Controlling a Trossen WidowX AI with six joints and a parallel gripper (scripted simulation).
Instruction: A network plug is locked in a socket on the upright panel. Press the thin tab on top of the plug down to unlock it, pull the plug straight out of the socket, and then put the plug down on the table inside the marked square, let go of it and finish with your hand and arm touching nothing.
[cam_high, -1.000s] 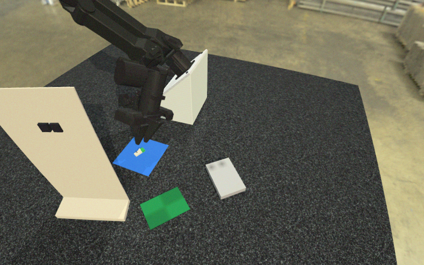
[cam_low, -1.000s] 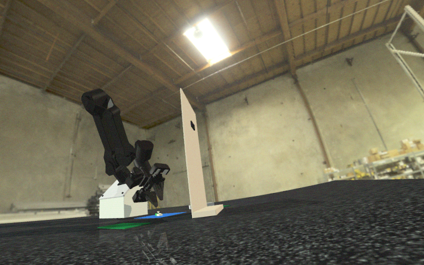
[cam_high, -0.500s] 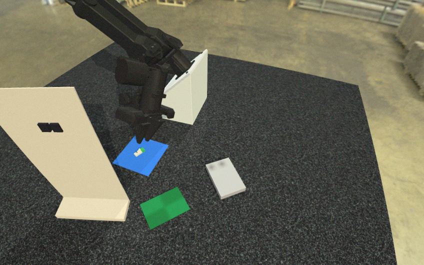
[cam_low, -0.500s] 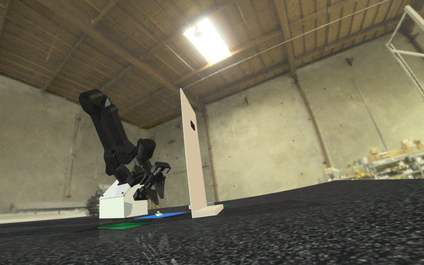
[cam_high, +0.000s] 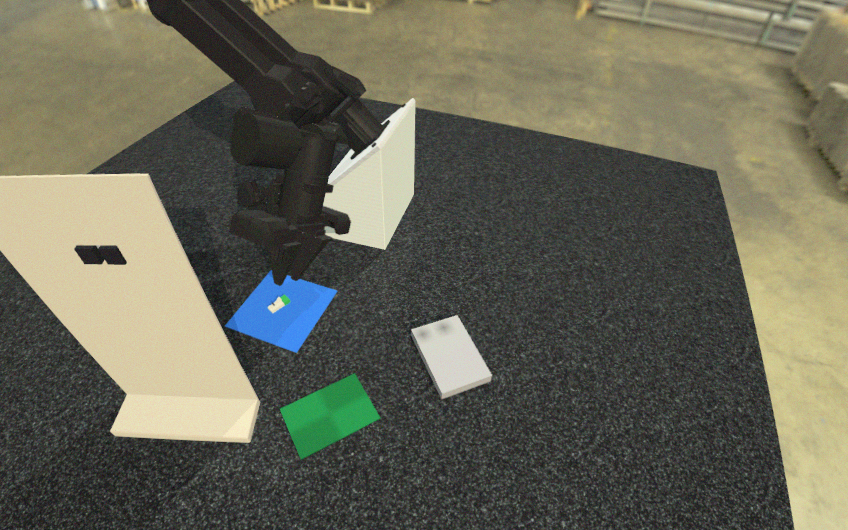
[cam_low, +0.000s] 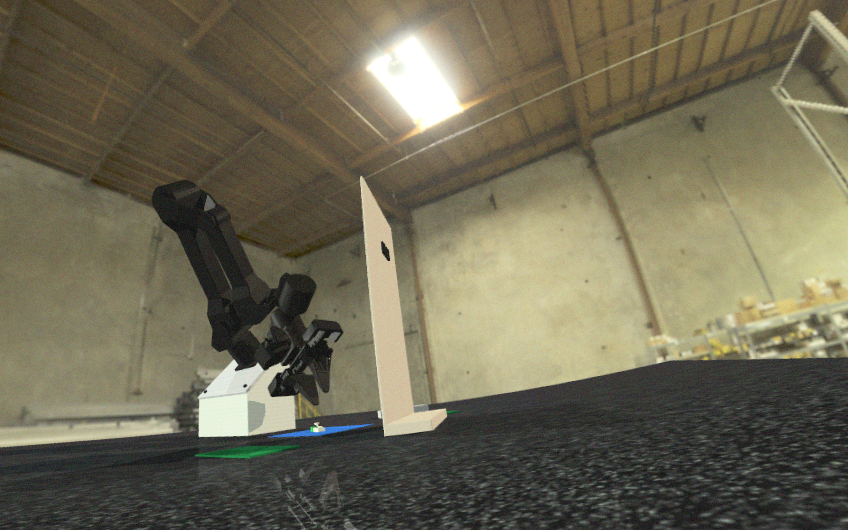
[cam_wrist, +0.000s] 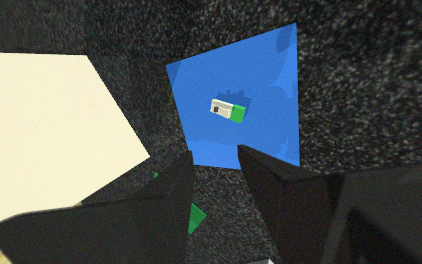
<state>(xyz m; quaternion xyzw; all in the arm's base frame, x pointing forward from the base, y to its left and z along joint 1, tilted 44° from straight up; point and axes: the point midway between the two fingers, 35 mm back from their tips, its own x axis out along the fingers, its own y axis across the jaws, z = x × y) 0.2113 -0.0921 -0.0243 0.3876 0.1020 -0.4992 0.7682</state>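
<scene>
Right now the network plug is 1 cm ahead of my gripper tip, 2 cm to the right of it and 5 cm below it. From my gripper tip the other things lie so: panel: 18 cm ahead, 5 cm to the right, 10 cm above; then blue square: 1 cm ahead, 1 cm to the right, 5 cm below.
</scene>
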